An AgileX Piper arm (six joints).
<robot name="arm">
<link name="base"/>
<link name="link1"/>
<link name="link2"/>
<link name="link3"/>
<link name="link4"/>
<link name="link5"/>
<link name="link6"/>
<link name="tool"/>
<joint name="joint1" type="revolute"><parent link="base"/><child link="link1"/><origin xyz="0.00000 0.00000 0.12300" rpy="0.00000 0.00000 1.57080"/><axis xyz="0 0 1"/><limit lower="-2.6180" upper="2.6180"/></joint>
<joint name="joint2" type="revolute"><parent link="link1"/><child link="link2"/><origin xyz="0.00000 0.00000 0.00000" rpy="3.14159 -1.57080 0.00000"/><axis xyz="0 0 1"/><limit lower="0.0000" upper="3.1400"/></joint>
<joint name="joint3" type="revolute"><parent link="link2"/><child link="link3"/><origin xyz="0.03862 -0.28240 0.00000" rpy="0.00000 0.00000 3.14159"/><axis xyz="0 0 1"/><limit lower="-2.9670" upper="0.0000"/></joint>
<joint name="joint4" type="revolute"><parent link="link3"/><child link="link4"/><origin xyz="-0.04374 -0.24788 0.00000" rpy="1.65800 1.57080 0.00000"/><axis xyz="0 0 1"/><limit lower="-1.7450" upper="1.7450"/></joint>
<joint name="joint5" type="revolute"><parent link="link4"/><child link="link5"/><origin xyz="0.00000 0.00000 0.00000" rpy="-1.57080 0.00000 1.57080"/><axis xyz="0 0 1"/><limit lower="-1.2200" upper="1.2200"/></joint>
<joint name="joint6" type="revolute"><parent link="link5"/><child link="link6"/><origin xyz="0.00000 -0.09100 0.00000" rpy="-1.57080 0.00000 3.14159"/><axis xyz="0 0 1"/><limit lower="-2.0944" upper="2.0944"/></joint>
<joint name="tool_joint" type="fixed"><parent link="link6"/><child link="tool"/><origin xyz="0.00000 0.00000 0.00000" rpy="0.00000 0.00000 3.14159"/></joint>
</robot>
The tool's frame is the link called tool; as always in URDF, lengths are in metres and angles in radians.
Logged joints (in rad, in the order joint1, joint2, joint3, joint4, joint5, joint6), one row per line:
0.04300 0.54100 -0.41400 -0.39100 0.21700 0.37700
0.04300 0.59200 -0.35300 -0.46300 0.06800 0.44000
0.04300 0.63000 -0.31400 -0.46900 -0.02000 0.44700
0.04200 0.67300 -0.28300 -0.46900 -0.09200 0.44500
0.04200 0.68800 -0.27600 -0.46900 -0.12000 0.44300
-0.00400 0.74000 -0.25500 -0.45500 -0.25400 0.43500
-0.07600 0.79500 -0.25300 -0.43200 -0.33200 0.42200
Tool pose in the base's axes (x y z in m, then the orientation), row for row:
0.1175 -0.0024 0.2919 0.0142 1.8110 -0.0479
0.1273 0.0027 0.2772 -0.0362 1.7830 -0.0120
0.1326 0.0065 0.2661 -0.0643 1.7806 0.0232
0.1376 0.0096 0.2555 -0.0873 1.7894 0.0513
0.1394 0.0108 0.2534 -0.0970 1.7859 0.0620
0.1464 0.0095 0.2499 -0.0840 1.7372 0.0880
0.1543 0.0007 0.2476 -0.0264 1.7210 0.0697
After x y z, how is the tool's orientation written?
As a rotation vector, in radians.
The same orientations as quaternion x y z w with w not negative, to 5 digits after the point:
0.00617 0.78665 -0.02081 0.61702
-0.01579 0.77797 -0.00524 0.62809
-0.02806 0.77710 0.01013 0.62867
-0.03804 0.77967 0.02235 0.62464
-0.04228 0.77847 0.02703 0.62567
-0.03689 0.76293 0.03865 0.64427
-0.01163 0.75798 0.03070 0.65145

